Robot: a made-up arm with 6 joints.
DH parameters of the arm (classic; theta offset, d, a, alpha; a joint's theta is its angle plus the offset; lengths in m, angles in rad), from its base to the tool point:
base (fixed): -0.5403 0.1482 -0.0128 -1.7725
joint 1: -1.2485 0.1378 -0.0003 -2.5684
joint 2: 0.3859 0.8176 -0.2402 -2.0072
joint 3: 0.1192 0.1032 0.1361 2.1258
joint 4: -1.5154 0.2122 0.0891 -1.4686
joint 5: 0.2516 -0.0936 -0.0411 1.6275
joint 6: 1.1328 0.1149 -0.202 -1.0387
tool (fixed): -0.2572 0.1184 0 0
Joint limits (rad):
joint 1: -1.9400..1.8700
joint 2: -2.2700..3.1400
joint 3: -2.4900..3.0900
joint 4: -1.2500..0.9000
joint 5: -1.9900..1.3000
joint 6: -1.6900..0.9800
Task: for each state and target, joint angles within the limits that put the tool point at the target. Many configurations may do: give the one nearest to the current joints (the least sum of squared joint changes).
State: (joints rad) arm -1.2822 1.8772 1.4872 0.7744 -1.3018 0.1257
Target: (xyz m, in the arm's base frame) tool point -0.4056 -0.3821 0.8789
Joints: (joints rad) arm -1.8229 2.0922 1.4643 0.9000 -1.1307 0.4319
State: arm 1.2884 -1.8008 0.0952 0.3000 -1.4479 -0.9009
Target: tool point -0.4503 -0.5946 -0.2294
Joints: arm 1.8700 -1.9526 0.2152 0.1622 -1.1044 -1.2925
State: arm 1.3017 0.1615 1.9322 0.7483 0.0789 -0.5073
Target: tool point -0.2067 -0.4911 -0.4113
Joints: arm 1.3853 0.0511 1.9455 0.8877 0.2733 -0.3580
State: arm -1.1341 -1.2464 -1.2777 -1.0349 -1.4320 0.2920
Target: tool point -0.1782 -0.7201 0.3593
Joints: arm -1.7825 -0.6699 -1.2033 -0.8518 -1.6790 0.0272
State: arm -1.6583 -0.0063 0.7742 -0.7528 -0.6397 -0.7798
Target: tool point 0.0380 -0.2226 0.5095
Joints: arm -1.3058 -0.1722 1.4259 -1.2151 -0.7730 -1.1764
